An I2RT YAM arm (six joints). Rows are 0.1 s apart.
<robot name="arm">
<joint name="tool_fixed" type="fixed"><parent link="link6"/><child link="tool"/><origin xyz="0 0 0" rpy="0 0 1.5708"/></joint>
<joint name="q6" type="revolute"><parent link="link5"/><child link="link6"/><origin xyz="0.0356 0 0.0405" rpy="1.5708 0 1.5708"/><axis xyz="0 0 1"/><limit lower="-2.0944" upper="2.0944"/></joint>
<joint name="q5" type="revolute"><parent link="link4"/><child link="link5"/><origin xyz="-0.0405 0.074 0.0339" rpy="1.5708 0 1.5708"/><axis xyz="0 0 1"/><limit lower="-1.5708" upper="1.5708"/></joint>
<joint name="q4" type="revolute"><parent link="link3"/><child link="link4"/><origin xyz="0.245 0.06 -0.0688" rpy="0 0 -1.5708"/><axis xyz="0 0 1"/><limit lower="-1.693" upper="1.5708"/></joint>
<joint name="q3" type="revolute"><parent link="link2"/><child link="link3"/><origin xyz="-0.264 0 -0.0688" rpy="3.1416 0 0"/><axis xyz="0 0 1"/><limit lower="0" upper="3.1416"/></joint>
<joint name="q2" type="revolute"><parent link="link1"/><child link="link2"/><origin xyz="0.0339 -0.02 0.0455" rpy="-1.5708 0 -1.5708"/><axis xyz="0 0 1"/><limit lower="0" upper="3.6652"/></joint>
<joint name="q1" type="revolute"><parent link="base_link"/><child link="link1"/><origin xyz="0 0 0.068" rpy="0 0 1.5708"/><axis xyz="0 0 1"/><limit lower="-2.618" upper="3.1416"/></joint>
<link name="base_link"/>
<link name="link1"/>
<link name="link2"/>
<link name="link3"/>
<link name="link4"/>
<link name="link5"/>
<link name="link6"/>
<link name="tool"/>
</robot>
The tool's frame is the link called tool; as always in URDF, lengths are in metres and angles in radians.
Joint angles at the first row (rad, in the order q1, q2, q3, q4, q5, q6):
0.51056 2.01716 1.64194 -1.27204 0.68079 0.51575
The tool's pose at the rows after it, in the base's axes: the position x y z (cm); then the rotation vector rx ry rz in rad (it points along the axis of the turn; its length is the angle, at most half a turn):
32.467, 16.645, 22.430, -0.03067, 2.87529, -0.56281
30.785, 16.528, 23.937, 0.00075, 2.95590, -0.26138
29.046, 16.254, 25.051, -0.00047, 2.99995, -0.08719
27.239, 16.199, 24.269, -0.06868, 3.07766, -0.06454
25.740, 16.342, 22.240, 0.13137, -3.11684, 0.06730
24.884, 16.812, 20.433, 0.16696, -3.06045, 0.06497
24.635, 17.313, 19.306, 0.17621, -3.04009, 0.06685
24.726, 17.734, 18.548, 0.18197, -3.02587, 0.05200
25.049, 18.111, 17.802, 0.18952, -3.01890, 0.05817
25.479, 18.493, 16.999, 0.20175, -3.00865, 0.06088
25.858, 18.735, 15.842, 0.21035, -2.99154, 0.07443
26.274, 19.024, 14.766, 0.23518, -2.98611, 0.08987
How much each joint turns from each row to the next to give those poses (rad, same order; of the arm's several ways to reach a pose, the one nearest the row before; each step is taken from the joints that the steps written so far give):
0.00476 -0.08219 -0.06507 0.05951 -0.24075 -0.02182
0.00152 -0.09295 -0.05489 0.02764 -0.20107 0.01549
0.00617 -0.07776 -0.05022 -0.00028 -0.11878 0.00765
0.02108 -0.03377 -0.06874 -0.02482 -0.05273 -0.01874
0.02470 -0.00513 -0.08694 0.00840 -0.04087 -0.01327
0.02507 0.01618 -0.05548 0.02483 -0.02923 -0.00033
0.01721 0.02122 -0.02165 0.02532 -0.01029 0.00985
0.00772 0.02282 -0.00395 0.01991 -0.01617 0.00244
0.00387 0.02949 0.00531 0.01660 -0.00001 -0.00150
0.00156 0.03453 0.01008 0.01539 -0.00300 -0.00729
-0.00080 0.03965 0.00224 0.01867 -0.00011 -0.00760
0.00066 0.03735 0.00434 0.02472 0.00832 -0.01562

